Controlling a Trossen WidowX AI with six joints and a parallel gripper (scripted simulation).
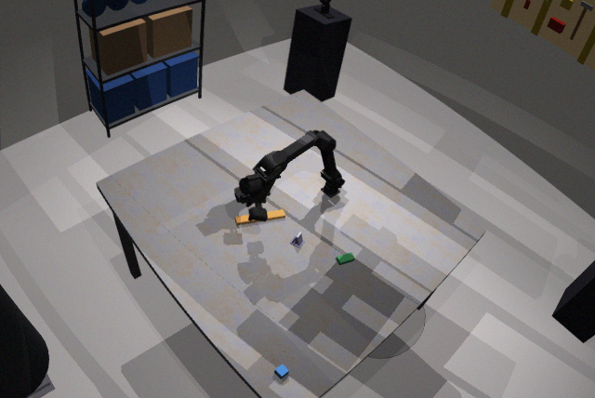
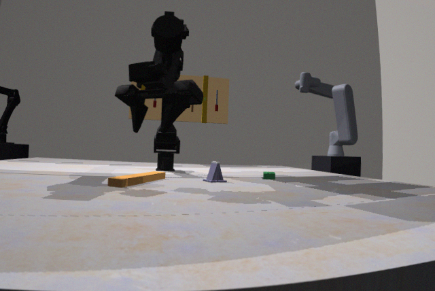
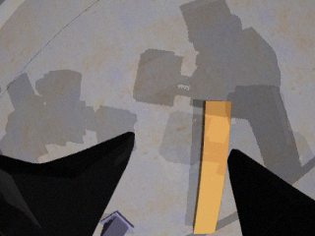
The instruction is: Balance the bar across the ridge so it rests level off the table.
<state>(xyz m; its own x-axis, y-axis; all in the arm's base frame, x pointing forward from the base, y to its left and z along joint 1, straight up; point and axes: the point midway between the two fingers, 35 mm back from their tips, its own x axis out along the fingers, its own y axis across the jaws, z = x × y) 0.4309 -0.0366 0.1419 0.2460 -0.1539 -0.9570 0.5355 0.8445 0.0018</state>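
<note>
Now: gripper tip 100 mm above the orange bar, 80 mm past it and 20 mm to the left of it. Also, from my gripper tip: green block (340 mm to the left, 220 mm behind, 100 mm below); then blue block (540 mm to the left, 300 mm ahead, 90 mm below).
</note>
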